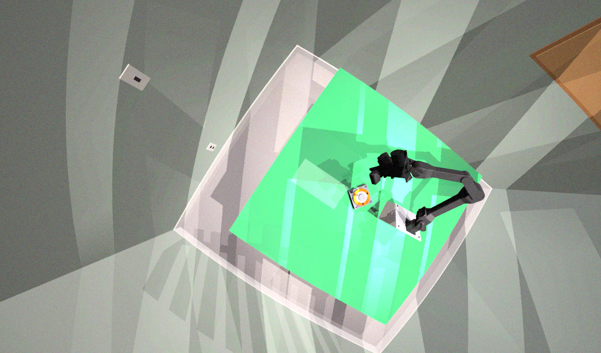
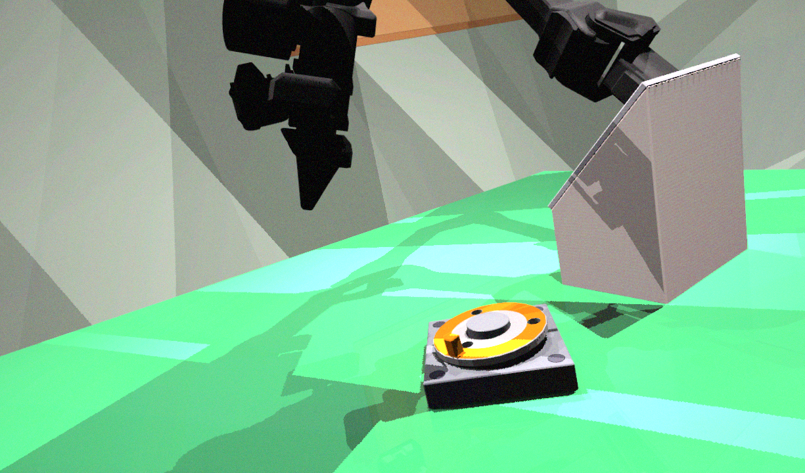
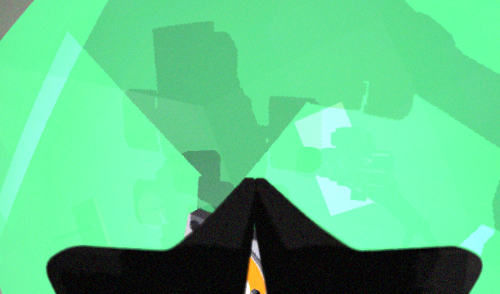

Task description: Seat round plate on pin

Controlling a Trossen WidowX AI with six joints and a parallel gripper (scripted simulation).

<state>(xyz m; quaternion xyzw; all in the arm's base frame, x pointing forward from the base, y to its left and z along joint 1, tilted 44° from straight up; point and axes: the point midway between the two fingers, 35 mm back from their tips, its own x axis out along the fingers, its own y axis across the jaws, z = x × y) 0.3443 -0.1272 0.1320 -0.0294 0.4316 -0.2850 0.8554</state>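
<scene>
The round plate lies 15 cm to the left of my gripper tip, 13 cm below it and 6 cm behind it. From my gripper tip the other things lie so: square base (15 cm to the left, 15 cm below, 8 cm behind).
</scene>
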